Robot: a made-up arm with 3 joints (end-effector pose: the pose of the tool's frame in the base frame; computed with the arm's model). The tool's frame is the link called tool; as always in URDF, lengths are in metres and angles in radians. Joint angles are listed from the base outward.
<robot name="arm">
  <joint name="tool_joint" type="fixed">
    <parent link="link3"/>
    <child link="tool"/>
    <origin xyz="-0.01 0.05 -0.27" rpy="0 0 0"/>
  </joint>
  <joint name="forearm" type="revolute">
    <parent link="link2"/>
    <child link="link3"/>
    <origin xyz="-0.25 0.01 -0.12" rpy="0 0 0"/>
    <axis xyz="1 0 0"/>
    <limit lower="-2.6" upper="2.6"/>
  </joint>
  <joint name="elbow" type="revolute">
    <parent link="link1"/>
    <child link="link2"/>
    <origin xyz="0.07 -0.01 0.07" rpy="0 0 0"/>
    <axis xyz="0 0 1"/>
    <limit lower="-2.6" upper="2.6"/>
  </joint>
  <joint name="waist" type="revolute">
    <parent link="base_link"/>
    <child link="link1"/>
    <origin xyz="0 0 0.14" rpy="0 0 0"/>
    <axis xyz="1 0 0"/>
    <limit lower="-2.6" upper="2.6"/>
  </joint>
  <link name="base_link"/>
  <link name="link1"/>
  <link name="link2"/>
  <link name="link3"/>
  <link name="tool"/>
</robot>
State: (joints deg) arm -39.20 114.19 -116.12
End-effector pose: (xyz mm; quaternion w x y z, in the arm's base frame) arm 408.6 -95.6 248.9 0.1161 -0.5307 -0.5222 0.6574
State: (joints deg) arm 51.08 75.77 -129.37
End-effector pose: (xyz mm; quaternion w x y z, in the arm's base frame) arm 229.5 -264.5 -56.0 0.6121 -0.4982 -0.6141 -0.0024
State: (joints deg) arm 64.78 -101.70 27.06
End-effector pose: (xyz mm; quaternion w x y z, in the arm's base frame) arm 296.4 331.1 214.7 0.4392 0.4535 0.2507 -0.7339
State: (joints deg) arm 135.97 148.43 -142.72
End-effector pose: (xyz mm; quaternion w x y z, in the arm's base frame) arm 392.7 -106.9 56.2 0.2716 -0.0160 -0.6269 -0.7300
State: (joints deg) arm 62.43 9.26 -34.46
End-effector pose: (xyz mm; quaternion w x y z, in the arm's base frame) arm -170.3 196.4 -134.1 0.9672 0.2409 -0.0604 0.0535
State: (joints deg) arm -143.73 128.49 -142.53
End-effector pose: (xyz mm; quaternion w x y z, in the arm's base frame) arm 383.6 154.0 87.0 0.3476 0.2607 -0.0094 -0.9006
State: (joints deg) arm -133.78 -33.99 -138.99
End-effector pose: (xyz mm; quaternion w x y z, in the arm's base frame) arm -260.1 111.2 81.3 0.6924 0.6597 -0.0133 0.2920
